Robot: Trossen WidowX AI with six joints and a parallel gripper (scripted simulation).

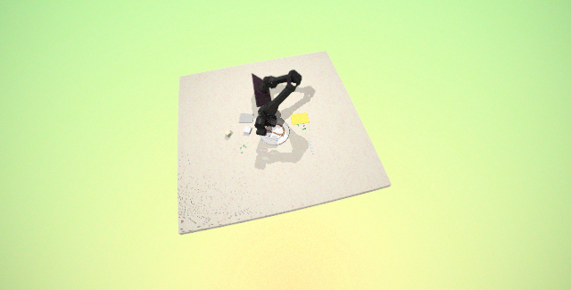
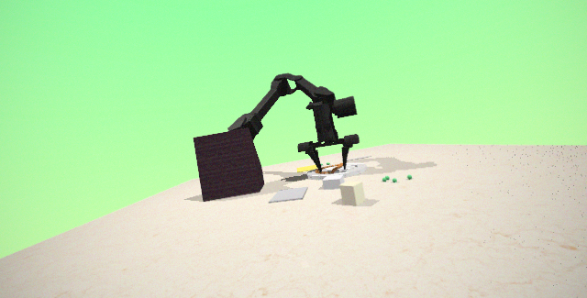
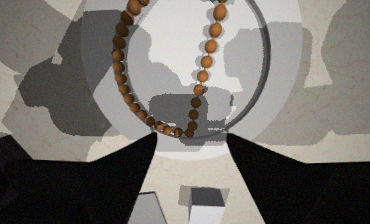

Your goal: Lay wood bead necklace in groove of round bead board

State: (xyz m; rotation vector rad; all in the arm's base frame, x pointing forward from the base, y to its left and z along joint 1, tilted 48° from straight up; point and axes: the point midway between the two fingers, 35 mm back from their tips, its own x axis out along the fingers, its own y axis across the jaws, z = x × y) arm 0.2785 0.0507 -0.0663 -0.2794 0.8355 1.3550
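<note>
My gripper tip is now 20 mm short of the round white bead board, 60 mm to the right of it and 10 mm above it. Round my gripper tip: cream cube (10 mm behind, 260 mm to the right); yellow card (70 mm behind, 250 mm to the left, 20 mm below); grey flat plate (140 mm behind, 120 mm to the right, 20 mm below).
</note>
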